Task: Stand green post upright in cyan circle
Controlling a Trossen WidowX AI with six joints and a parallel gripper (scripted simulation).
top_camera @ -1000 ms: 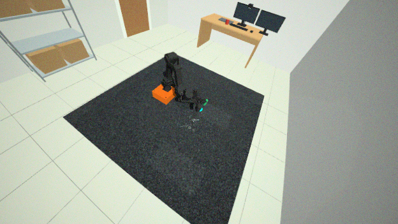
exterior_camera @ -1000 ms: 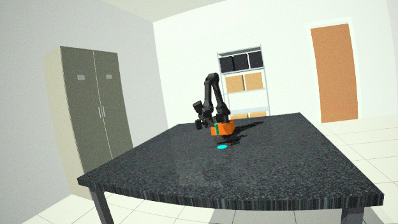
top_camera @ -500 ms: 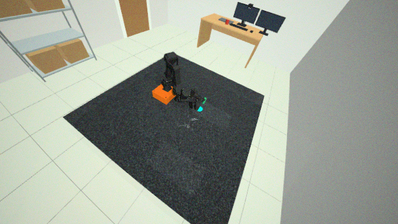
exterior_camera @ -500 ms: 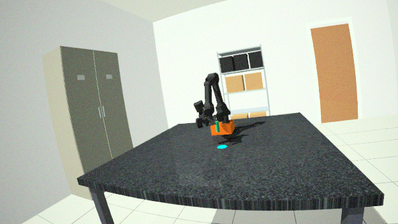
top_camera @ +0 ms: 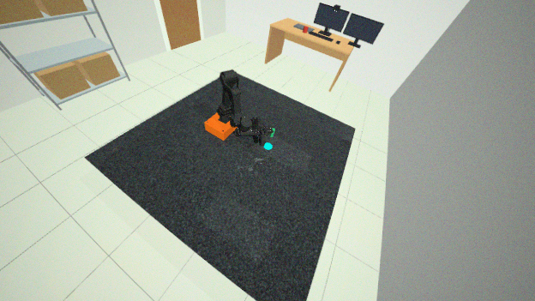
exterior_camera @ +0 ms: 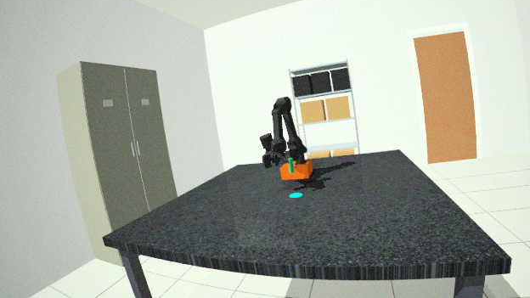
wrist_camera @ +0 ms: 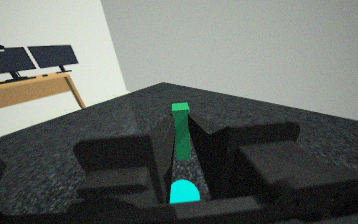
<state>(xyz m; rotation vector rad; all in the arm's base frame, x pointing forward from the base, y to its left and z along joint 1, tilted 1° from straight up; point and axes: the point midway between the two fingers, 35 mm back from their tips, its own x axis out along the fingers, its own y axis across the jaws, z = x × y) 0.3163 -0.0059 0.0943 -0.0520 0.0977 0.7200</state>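
Right now my gripper tip is 160 mm above the cyan circle and 10 mm past it. Round my gripper tip: green post 20 mm below.
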